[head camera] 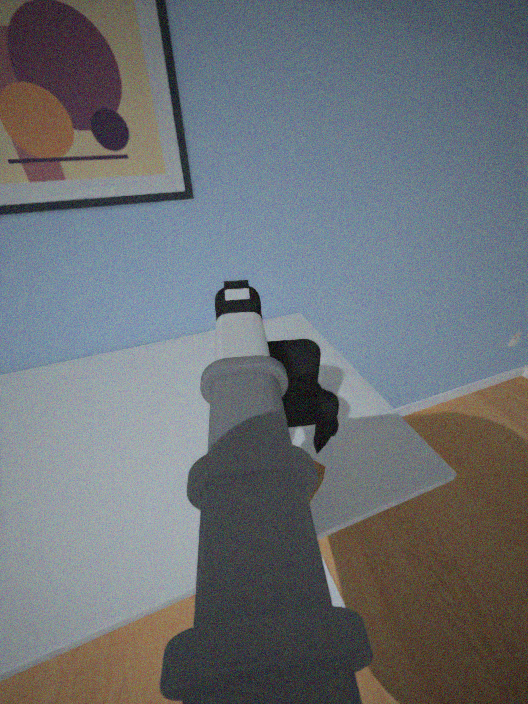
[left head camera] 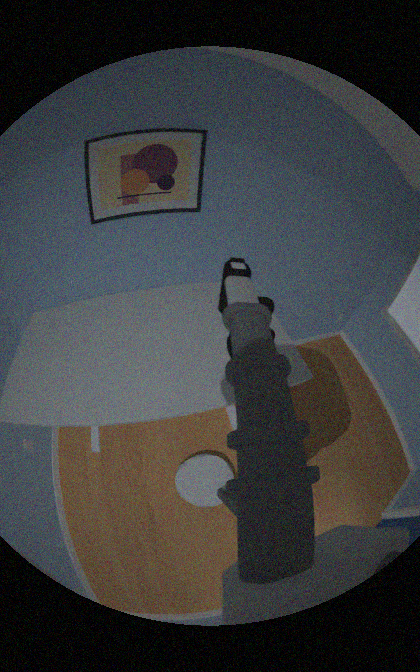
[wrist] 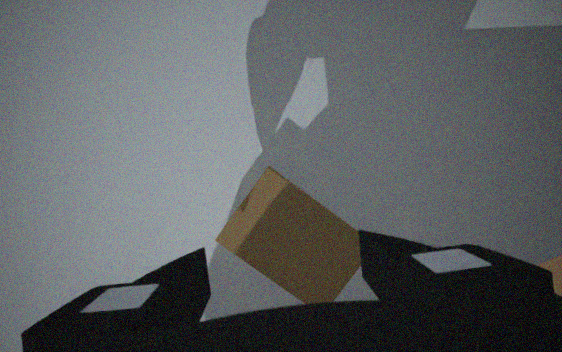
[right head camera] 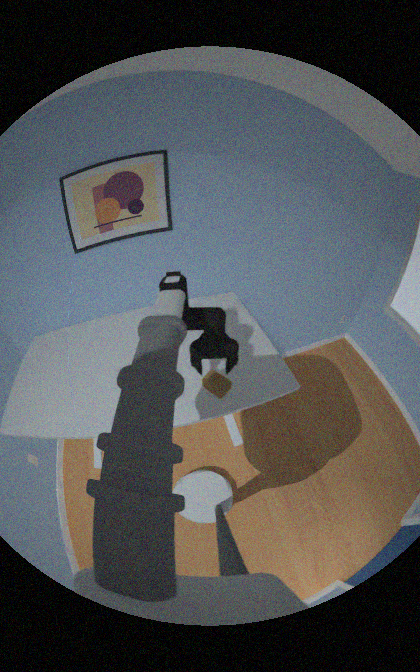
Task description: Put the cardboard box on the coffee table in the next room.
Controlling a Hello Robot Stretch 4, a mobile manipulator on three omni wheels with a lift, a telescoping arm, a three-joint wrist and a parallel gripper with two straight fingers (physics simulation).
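Places are measured from the robot's base along level axes (x left, y back, z up), in centimetres.
Where they show: gripper, between the fingertips: [wrist: 284, 262].
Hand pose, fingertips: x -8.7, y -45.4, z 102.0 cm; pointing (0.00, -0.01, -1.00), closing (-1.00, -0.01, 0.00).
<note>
After its pixels a point has its place.
The cardboard box [head camera: 318, 476] {x -13.0, y -42.4, z 97.2 cm} [right head camera: 217, 384] [wrist: 300, 242] {x -9.9, y -45.1, z 97.3 cm} is small and brown and sits on a white table [head camera: 85, 483] {x 35.2, y -49.7, z 92.3 cm} [left head camera: 125, 350] [right head camera: 75, 380] near its right end. In the head view the arm hides most of it; in the left head view it does not show. My gripper [right head camera: 215, 370] [wrist: 284, 262] {x -8.7, y -45.4, z 102.0 cm} is open and above the table. In the wrist view the box shows between and beyond the two fingertips, turned diagonally to them, with its right corner behind the right finger. The gap in height is hard to tell. No coffee table in another room can be made out.
A blue wall [head camera: 369, 199] {x -49.4, y -124.0, z 131.2 cm} with a framed picture [head camera: 73, 96] {x 31.9, y -100.9, z 158.6 cm} [left head camera: 150, 175] [right head camera: 117, 200] stands behind the table. A white round object [left head camera: 200, 480] [right head camera: 202, 495] is on the wooden floor in front. A table leg [right head camera: 233, 430] stands below the front edge. A dark blue area [right head camera: 395, 555] shows at lower right.
</note>
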